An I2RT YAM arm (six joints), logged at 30 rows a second.
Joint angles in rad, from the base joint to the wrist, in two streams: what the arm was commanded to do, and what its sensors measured. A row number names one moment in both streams.
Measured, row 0:
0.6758, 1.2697, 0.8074, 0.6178, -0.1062, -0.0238
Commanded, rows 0 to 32:
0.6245, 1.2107, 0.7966, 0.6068, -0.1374, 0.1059
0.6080, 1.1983, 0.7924, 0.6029, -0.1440, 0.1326
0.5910, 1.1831, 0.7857, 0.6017, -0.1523, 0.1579
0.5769, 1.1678, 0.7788, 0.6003, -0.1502, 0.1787
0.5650, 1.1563, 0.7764, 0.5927, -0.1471, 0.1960
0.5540, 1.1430, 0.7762, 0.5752, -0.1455, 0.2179
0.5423, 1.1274, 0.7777, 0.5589, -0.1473, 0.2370
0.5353, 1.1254, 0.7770, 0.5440, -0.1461, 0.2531
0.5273, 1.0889, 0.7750, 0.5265, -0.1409, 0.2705
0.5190, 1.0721, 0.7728, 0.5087, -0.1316, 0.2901
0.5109, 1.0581, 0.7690, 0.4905, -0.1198, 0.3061
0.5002, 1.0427, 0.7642, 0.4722, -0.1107, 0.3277
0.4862, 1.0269, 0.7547, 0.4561, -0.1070, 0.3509
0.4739, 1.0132, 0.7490, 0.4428, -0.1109, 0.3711
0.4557, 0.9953, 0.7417, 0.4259, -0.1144, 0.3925
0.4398, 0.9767, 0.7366, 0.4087, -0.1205, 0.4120
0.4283, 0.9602, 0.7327, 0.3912, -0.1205, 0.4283
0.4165, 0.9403, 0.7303, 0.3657, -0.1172, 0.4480
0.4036, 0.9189, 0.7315, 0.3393, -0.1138, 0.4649
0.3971, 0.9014, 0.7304, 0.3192, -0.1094, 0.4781
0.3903, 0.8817, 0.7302, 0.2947, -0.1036, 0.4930
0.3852, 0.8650, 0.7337, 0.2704, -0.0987, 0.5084
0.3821, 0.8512, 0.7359, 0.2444, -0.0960, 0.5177
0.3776, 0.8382, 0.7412, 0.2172, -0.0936, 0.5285
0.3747, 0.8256, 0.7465, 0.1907, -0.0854, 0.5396
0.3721, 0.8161, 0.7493, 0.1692, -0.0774, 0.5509
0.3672, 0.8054, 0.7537, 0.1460, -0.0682, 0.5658
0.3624, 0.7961, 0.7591, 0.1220, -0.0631, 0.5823
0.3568, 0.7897, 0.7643, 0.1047, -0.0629, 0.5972
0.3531, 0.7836, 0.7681, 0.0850, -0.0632, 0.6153
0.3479, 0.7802, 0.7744, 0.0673, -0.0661, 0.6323
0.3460, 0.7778, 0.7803, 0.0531, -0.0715, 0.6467
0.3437, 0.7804, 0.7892, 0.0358, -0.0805, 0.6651
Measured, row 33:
0.3515, 0.7887, 0.7486, 0.1154, -0.0818, 0.5941
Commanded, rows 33 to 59:
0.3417, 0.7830, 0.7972, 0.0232, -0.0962, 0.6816
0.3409, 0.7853, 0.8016, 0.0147, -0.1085, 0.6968
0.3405, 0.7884, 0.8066, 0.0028, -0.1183, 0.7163
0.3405, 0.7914, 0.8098, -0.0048, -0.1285, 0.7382
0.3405, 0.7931, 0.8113, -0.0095, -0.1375, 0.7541
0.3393, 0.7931, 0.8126, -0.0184, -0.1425, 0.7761
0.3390, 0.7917, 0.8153, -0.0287, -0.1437, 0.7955
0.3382, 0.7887, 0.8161, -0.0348, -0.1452, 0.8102
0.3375, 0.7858, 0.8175, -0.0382, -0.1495, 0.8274
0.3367, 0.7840, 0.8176, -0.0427, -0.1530, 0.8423
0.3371, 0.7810, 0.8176, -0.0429, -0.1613, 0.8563
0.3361, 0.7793, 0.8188, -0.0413, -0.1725, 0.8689
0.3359, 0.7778, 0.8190, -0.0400, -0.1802, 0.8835
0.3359, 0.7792, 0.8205, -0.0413, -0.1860, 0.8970
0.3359, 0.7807, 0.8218, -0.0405, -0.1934, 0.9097
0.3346, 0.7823, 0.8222, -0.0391, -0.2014, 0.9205
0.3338, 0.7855, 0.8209, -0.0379, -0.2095, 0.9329
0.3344, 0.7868, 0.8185, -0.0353, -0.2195, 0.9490
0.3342, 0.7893, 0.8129, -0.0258, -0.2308, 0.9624
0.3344, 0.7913, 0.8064, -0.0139, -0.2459, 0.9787
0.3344, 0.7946, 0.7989, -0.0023, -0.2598, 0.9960
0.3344, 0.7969, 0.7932, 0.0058, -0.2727, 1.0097
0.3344, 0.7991, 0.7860, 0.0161, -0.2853, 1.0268
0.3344, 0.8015, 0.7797, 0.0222, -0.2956, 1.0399
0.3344, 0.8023, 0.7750, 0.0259, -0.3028, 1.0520
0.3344, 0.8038, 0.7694, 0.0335, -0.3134, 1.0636
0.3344, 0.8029, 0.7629, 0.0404, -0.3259, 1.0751
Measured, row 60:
0.3389, 0.8024, 0.7830, -0.0021, -0.2710, 1.0149
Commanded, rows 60 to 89:
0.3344, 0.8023, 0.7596, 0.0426, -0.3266, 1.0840
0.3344, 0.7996, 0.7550, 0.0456, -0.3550, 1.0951
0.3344, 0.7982, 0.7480, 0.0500, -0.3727, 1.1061
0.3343, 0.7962, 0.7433, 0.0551, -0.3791, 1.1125
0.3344, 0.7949, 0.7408, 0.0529, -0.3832, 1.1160
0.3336, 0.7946, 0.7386, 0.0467, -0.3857, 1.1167
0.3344, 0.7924, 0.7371, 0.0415, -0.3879, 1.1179
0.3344, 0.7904, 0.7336, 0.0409, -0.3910, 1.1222
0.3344, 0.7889, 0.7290, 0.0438, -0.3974, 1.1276
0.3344, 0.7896, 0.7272, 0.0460, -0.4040, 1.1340
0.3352, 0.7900, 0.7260, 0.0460, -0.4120, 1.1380
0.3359, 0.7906, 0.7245, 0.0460, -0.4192, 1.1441
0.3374, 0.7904, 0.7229, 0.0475, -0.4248, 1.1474
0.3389, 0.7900, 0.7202, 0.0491, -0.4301, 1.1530
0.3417, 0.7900, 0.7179, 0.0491, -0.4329, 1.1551
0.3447, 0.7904, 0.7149, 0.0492, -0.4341, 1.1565
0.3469, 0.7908, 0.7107, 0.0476, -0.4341, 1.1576
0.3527, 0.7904, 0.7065, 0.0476, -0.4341, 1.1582
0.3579, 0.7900, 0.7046, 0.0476, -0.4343, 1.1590
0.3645, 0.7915, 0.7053, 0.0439, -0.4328, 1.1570
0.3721, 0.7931, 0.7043, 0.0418, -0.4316, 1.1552
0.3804, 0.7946, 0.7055, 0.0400, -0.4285, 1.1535
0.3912, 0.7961, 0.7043, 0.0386, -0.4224, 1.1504
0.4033, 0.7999, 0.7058, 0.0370, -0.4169, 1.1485
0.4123, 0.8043, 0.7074, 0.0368, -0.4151, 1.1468
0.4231, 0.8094, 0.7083, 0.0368, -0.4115, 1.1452
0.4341, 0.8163, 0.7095, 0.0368, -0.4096, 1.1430
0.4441, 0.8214, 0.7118, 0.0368, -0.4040, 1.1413
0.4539, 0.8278, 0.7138, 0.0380, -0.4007, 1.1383
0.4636, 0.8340, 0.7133, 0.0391, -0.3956, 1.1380
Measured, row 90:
0.4423, 0.8215, 0.7116, 0.0227, -0.4129, 1.1503
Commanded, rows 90 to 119:
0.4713, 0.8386, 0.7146, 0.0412, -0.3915, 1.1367
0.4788, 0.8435, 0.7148, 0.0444, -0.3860, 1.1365
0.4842, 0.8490, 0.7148, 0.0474, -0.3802, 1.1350
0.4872, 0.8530, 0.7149, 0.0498, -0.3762, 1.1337
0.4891, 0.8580, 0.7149, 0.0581, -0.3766, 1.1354
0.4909, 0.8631, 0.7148, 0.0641, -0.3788, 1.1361
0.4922, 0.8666, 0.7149, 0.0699, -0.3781, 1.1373
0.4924, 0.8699, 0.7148, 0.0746, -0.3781, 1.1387
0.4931, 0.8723, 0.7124, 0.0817, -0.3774, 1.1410
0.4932, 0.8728, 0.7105, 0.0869, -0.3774, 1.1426
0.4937, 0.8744, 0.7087, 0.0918, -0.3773, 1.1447
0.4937, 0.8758, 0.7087, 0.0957, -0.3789, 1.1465
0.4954, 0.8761, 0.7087, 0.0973, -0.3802, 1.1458
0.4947, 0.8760, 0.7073, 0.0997, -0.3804, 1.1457
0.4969, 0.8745, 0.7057, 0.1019, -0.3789, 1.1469
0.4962, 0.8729, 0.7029, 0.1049, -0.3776, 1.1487
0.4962, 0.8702, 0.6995, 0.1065, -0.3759, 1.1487
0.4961, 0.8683, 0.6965, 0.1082, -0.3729, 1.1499
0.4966, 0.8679, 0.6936, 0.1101, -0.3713, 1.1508
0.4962, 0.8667, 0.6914, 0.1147, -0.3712, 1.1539
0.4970, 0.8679, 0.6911, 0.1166, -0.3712, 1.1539
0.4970, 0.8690, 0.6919, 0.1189, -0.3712, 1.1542
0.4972, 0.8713, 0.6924, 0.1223, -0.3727, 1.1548
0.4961, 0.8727, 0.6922, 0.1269, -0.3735, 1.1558
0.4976, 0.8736, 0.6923, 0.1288, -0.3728, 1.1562
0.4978, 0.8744, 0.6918, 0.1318, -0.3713, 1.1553
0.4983, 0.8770, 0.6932, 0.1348, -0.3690, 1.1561
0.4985, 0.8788, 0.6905, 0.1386, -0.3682, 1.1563
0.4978, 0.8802, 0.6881, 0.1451, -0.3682, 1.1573
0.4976, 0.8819, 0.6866, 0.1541, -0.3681, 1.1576
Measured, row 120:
0.4992, 0.8753, 0.7048, 0.1276, -0.3836, 1.1870
